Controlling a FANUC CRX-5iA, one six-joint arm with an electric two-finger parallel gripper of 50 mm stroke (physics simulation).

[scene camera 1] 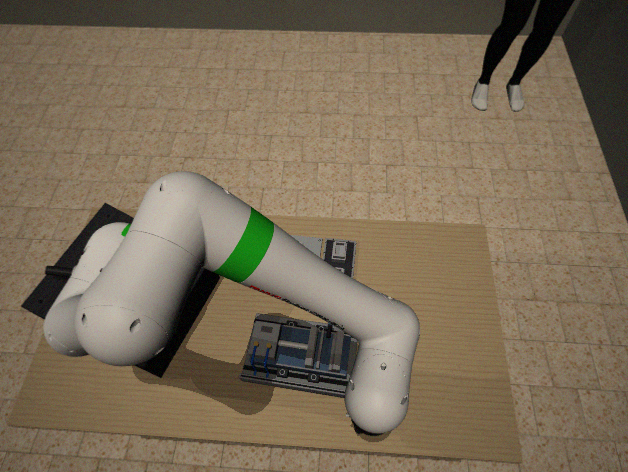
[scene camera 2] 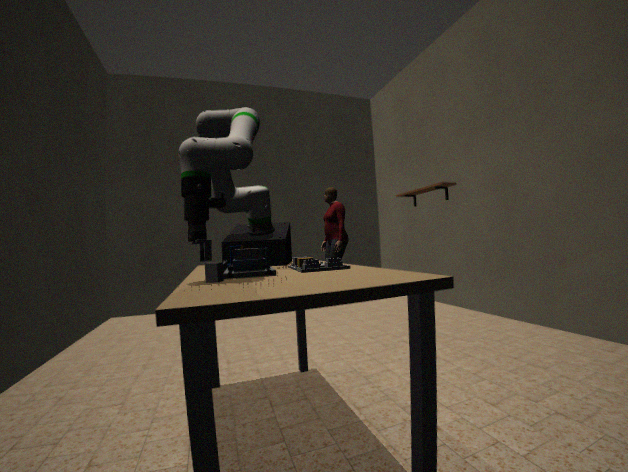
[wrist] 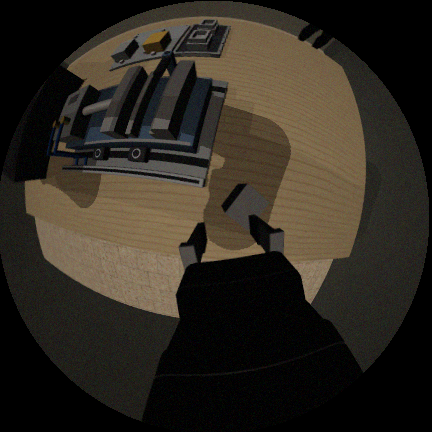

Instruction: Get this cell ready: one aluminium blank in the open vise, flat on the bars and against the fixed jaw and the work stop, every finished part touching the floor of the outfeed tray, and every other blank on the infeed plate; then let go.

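Places are measured from the arm's base along level axes (x ahead, y left, z up), in millimetres.
Where they show: gripper, fingertip midpoint: (scene camera 2: pixel 205 261) (wrist: pixel 227 227); arm's base, link origin: (scene camera 2: pixel 261 231).
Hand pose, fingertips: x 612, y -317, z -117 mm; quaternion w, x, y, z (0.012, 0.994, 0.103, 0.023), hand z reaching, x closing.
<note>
Each offset is from my fingertips to the centre of the thing. "spot": to the spot under its first point.
A grey aluminium blank {dz -36, dx +23, dy +23 mm} (scene camera 2: pixel 213 272) (wrist: pixel 244 204) stands on the wooden table beyond the vise's end. My gripper (scene camera 2: pixel 205 257) (wrist: pixel 227 227) is open and empty, above and beside this blank; in the wrist view its right fingertip overlaps the blank's near edge. The arm hides both in scene camera 1. The vise {dz -16, dx -165, dy +159 mm} (scene camera 1: pixel 299 344) (wrist: pixel 212 150) is open, with no blank visible between its jaws. The infeed plate {spot: dz -58, dx -127, dy +463 mm} (wrist: pixel 177 33) carries a grey blank {dz -40, dx -252, dy +409 mm} (wrist: pixel 125 51) and an orange-yellow block {dz -40, dx -161, dy +398 mm} (wrist: pixel 157 41). The outfeed tray {spot: dz -60, dx -59, dy +333 mm} (wrist: pixel 199 54) holds two grey finished parts; the nearer part (scene camera 1: pixel 339 250) (wrist: pixel 200 36) has a square pocket. Floor contact is unclear.
A dark upright piece {spot: dz +29, dx -90, dy +200 mm} (scene camera 1: pixel 328 330) (wrist: pixel 169 59) rises at the vise's far side. Blue hoses {spot: dz +43, dx -246, dy +126 mm} (scene camera 1: pixel 267 357) (wrist: pixel 56 140) run at its left end. The robot's black base (scene camera 2: pixel 257 246) stands beyond the vise. The table's front edge lies close to the gripper. A person (scene camera 2: pixel 335 223) stands behind the table.
</note>
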